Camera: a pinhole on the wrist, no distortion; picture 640 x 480 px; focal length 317.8 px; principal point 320.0 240.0 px. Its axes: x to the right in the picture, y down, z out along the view. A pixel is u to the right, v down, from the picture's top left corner.
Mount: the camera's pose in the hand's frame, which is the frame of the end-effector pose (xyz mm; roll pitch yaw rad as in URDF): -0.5 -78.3 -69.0 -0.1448 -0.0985 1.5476
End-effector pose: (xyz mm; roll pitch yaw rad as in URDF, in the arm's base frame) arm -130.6 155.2 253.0 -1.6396 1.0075 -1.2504
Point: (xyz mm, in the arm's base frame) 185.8 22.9 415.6
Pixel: 139.6 205.2
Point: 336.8 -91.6 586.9
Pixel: 30.8 242.4
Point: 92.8 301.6 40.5
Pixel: 612.2 40.9
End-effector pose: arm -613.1 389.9 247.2 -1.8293 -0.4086 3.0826
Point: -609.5 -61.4 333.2
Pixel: 269.7 187.1
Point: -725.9 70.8 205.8
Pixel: 411.0 135.7
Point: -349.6 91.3 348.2
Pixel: 161.9 397.1
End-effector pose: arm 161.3 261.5 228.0 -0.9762 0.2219 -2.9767
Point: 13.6 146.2 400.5
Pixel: 303.3 27.4
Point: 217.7 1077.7 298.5
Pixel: behind the camera
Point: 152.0 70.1 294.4
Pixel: 511.3 164.1
